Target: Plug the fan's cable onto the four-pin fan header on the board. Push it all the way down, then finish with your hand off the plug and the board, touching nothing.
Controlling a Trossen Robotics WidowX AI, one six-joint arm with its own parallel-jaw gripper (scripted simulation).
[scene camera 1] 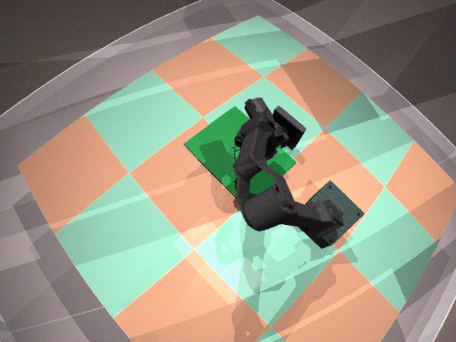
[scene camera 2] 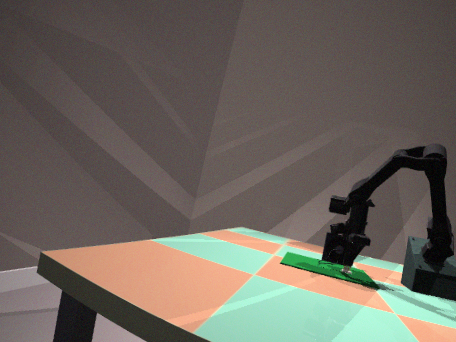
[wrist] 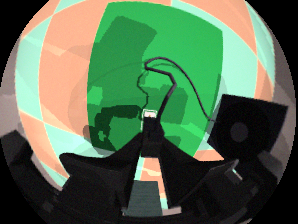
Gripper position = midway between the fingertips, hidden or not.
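Scene camera 2 shows the gripper [scene camera 2: 350, 261]. In the wrist view: a black square fan [wrist: 248, 126], together with the gripper [wrist: 149, 136].
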